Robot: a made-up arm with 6 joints. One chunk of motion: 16 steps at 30 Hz.
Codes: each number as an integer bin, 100 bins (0 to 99) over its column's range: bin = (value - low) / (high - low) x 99, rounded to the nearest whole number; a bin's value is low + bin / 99 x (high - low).
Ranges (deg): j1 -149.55..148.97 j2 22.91..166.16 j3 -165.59..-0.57 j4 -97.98..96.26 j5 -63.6..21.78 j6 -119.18..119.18
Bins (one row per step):
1: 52 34 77 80 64 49
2: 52 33 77 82 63 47
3: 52 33 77 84 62 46
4: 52 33 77 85 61 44
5: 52 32 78 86 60 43
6: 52 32 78 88 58 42
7: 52 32 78 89 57 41
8: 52 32 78 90 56 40
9: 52 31 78 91 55 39
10: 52 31 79 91 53 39
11: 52 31 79 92 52 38
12: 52 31 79 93 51 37
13: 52 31 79 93 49 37
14: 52 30 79 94 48 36
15: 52 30 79 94 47 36
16: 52 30 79 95 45 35
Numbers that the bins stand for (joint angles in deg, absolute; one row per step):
1: 7.25 72.11 -37.24 58.98 -8.40 -1.20
2: 7.25 70.66 -37.24 62.91 -9.27 -6.02
3: 7.25 70.66 -37.24 66.83 -10.13 -8.43
4: 7.25 70.66 -37.24 68.79 -10.99 -13.24
5: 7.25 69.21 -35.57 70.75 -11.85 -15.65
6: 7.25 69.21 -35.57 74.68 -13.58 -18.06
7: 7.25 69.21 -35.57 76.64 -14.44 -20.47
8: 7.25 69.21 -35.57 78.60 -15.30 -22.87
9: 7.25 67.77 -35.57 80.56 -16.17 -25.28
10: 7.25 67.77 -33.91 80.56 -17.89 -25.28
11: 7.25 67.77 -33.91 82.53 -18.75 -27.69
12: 7.25 67.77 -33.91 84.49 -19.62 -30.10
13: 7.25 67.77 -33.91 84.49 -21.34 -30.10
14: 7.25 66.32 -33.91 86.45 -22.20 -32.50
15: 7.25 66.32 -33.91 86.45 -23.07 -32.50
16: 7.25 66.32 -33.91 88.41 -24.79 -34.91

